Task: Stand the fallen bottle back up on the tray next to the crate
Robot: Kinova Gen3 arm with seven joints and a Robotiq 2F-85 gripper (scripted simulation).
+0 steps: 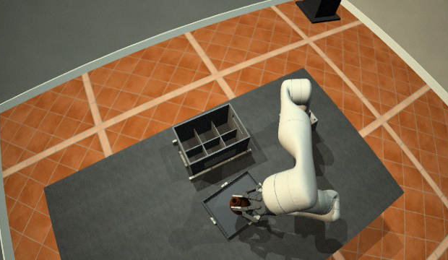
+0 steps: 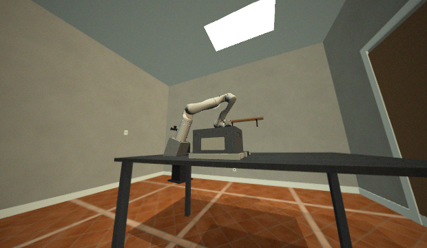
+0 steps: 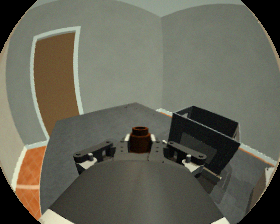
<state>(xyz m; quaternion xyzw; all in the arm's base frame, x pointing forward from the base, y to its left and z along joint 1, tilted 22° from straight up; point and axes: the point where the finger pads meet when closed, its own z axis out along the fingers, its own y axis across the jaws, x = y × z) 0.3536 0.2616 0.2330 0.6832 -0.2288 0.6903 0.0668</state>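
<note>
Right now the brown bottle is 10 mm behind my hand, 10 mm to the left of it and 50 mm below it. The rest, counted from my hand: dark crate: 310 mm to the right, 120 mm below; then dark tray: 30 mm behind, 20 mm to the right, 190 mm below.
</note>
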